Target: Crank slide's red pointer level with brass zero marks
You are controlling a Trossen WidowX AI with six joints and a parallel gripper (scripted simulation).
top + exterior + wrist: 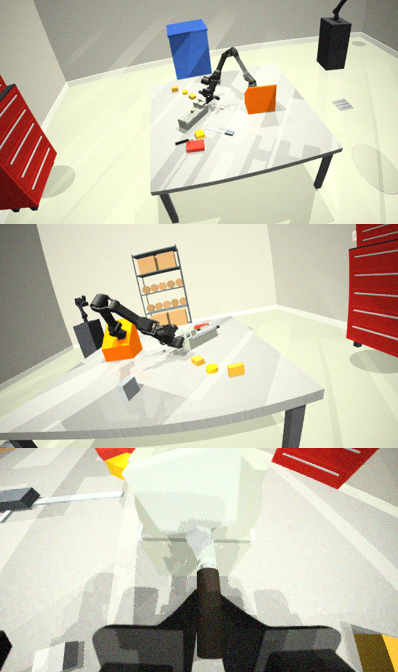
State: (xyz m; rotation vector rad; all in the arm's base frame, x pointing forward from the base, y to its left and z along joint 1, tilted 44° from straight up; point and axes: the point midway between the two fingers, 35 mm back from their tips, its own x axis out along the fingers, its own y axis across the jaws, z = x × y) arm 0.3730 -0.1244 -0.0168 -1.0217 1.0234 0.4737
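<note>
Right now the dark brown crank handle is 10 mm behind my gripper tip, 10 mm to the right of it and 30 mm above it. The rest, counted from my gripper tip: yellow block: 60 mm ahead, 330 mm to the left, 20 mm below; then grey cube: 160 mm behind, 400 mm to the right; then red pointer: 110 mm ahead, 140 mm to the left, 50 mm above.
</note>
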